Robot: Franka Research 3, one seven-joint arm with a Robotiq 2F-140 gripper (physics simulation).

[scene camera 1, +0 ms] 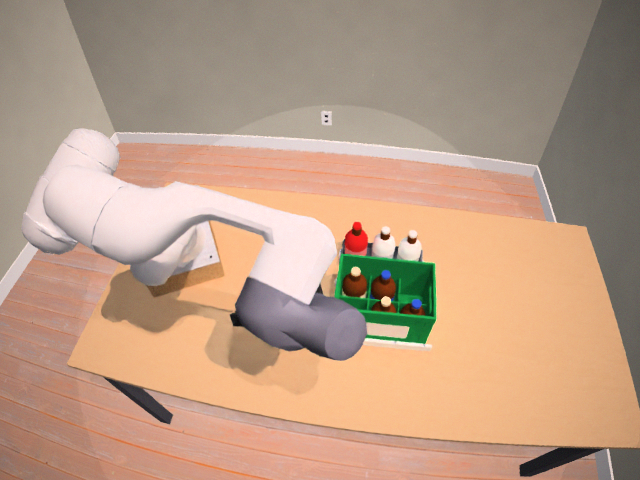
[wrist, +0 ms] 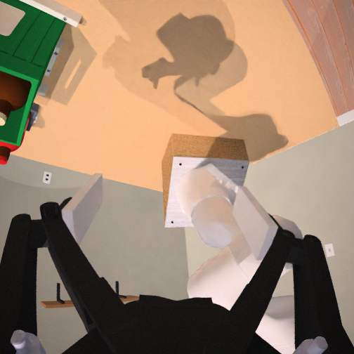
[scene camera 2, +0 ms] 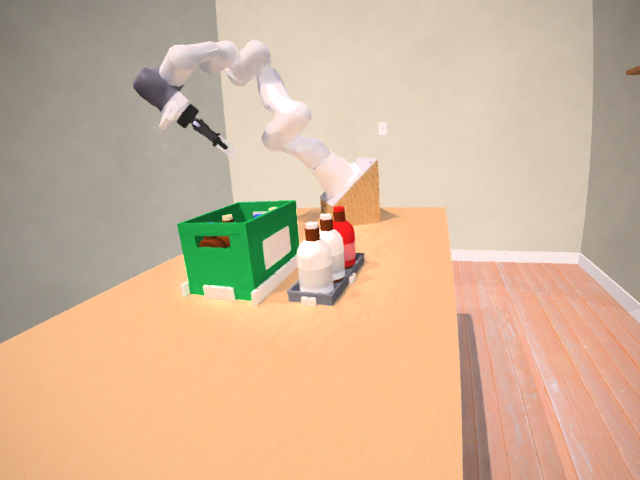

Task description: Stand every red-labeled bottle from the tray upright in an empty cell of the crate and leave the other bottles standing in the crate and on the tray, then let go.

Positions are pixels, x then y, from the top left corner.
Scene:
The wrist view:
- my gripper: 169, 194
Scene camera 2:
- my gripper: 233, 152
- red-labeled bottle: 346, 230

